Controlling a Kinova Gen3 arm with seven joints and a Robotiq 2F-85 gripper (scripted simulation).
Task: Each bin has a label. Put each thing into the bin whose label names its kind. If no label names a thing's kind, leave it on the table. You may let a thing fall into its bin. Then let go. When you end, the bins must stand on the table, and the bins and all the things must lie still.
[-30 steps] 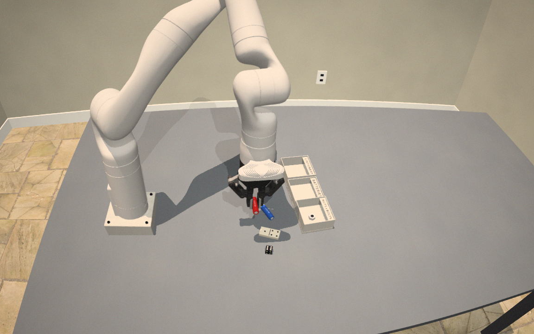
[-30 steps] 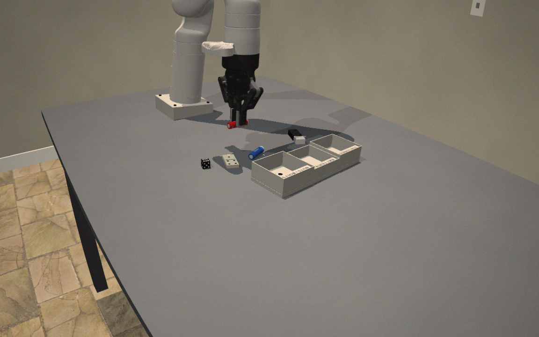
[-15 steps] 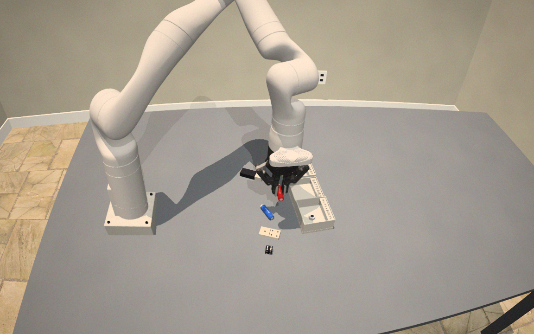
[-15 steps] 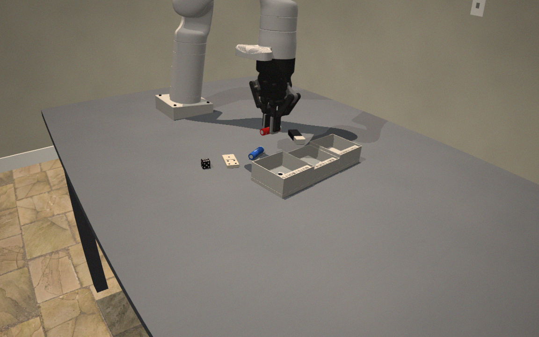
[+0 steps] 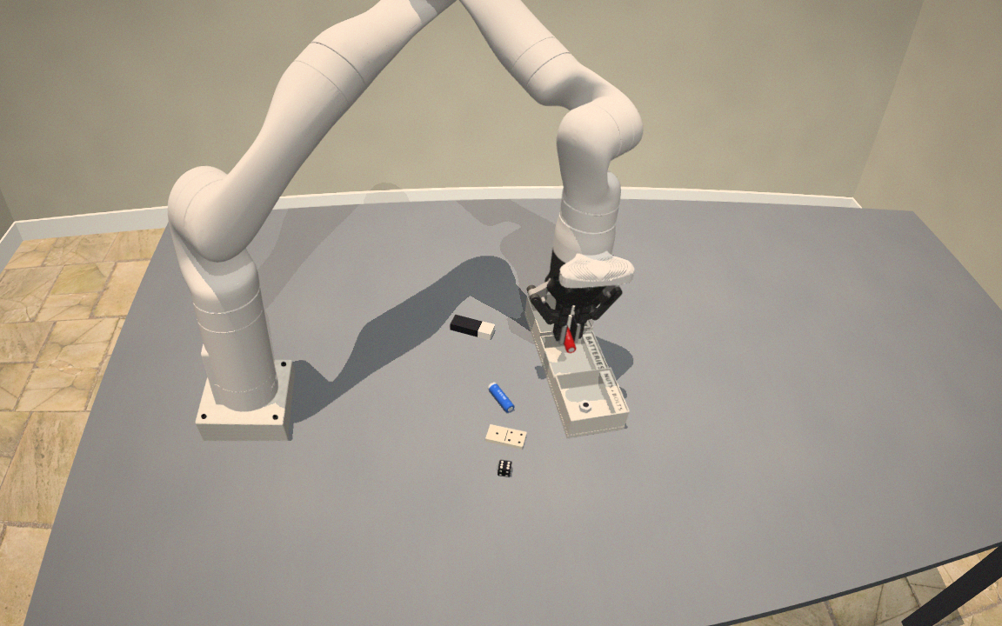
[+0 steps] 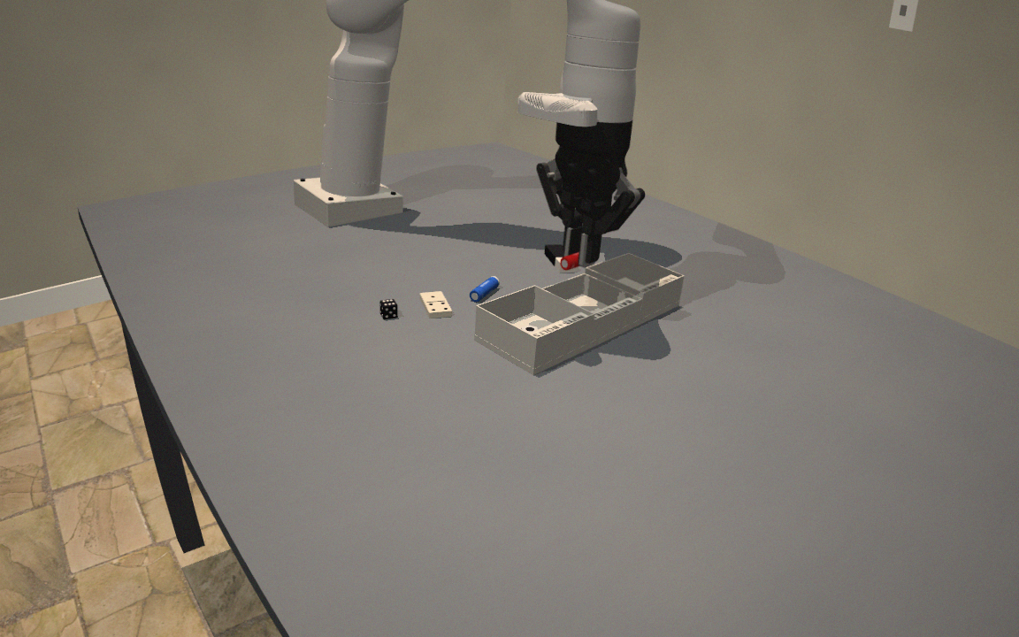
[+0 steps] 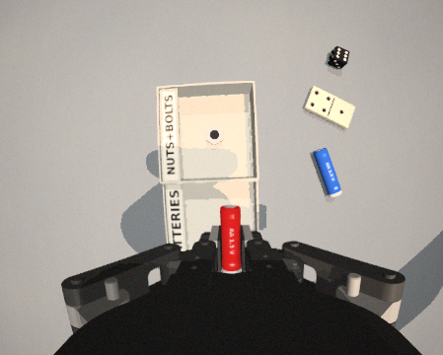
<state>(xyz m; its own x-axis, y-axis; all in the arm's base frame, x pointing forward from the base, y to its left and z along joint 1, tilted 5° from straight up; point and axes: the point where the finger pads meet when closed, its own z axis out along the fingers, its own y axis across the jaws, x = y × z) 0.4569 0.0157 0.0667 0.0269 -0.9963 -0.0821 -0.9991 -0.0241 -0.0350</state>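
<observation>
My gripper is now 20 mm short of the bin row and 60 mm above it. From my hand the other things lie so: blue battery: 100 mm behind, 50 mm to the right, 80 mm below; then red battery: 20 mm below; then nut: 20 mm ahead, 80 mm to the right, 70 mm below.
</observation>
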